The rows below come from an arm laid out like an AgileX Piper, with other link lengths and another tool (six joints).
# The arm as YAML. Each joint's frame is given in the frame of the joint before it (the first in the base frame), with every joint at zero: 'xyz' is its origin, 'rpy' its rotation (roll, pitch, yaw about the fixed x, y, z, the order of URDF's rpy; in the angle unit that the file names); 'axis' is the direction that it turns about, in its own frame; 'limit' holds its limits. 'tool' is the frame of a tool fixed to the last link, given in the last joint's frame.
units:
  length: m
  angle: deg
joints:
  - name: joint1
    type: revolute
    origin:
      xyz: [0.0, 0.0, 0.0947]
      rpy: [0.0, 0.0, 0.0]
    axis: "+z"
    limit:
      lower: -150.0
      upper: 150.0
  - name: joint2
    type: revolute
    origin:
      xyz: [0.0, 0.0, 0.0]
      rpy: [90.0, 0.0, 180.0]
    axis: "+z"
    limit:
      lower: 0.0
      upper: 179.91
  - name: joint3
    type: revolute
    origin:
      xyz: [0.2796, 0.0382, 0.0]
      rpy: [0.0, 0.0, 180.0]
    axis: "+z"
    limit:
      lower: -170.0
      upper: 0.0
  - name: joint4
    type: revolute
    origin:
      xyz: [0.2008, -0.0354, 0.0]
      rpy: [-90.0, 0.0, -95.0]
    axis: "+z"
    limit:
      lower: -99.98
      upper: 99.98
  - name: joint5
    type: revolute
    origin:
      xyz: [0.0, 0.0, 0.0]
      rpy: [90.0, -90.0, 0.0]
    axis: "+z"
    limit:
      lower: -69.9
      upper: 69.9
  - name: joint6
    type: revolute
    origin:
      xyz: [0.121, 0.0, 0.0]
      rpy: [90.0, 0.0, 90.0]
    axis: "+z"
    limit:
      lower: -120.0
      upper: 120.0
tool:
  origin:
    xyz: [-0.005, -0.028, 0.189]
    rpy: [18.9, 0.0, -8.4]
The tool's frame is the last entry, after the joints.
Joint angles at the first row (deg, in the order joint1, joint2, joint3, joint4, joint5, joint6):
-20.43 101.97 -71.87 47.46 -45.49 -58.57
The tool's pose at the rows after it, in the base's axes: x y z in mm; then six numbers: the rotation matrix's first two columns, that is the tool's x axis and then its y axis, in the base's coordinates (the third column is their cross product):
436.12, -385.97, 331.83, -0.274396, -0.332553, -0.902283, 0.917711, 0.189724, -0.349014
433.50, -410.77, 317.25, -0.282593, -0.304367, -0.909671, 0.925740, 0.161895, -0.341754
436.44, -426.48, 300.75, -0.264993, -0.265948, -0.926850, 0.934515, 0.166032, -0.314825
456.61, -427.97, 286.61, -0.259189, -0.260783, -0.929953, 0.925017, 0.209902, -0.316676
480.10, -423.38, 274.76, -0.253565, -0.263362, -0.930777, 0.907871, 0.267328, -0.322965
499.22, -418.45, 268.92, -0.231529, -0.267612, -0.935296, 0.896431, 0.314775, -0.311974
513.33, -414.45, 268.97, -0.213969, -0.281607, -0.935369, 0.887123, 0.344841, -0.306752
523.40, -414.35, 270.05, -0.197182, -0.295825, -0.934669, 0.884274, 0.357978, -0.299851
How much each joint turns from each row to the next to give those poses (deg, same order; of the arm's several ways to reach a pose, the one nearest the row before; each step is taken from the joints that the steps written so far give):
-2.79 4.43 -3.85 0.00 0.34 0.39
-2.45 3.49 -2.76 0.01 0.23 1.24
-1.49 2.85 -2.20 -0.12 0.95 2.76
-0.36 2.75 -2.31 -2.44 2.19 2.51
-0.03 2.24 -2.09 -3.32 2.69 2.78
-0.01 1.88 -1.93 -3.65 1.65 3.74
0.00 1.44 -1.83 -3.10 0.91 2.57
-0.10 1.71 -2.14 -2.15 0.11 1.75

